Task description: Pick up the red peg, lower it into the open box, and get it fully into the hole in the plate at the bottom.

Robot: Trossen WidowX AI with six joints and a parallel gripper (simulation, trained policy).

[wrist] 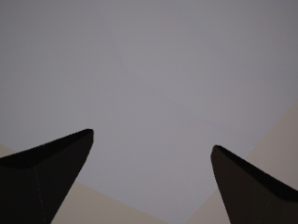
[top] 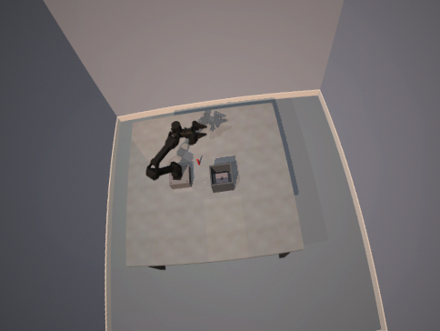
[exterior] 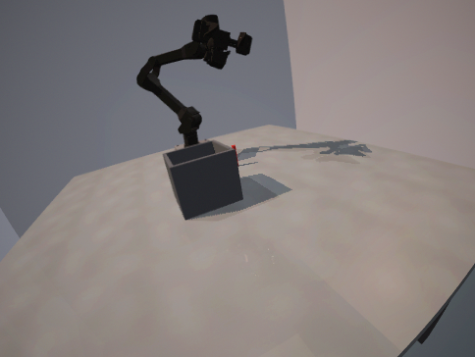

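The red peg lies 40 cm below my gripper tip, 12 cm behind it and 2 cm to the right of it. From my gripper tip the other things lie so: holed plate 40 cm below, 17 cm to the right, 7 cm ahead.
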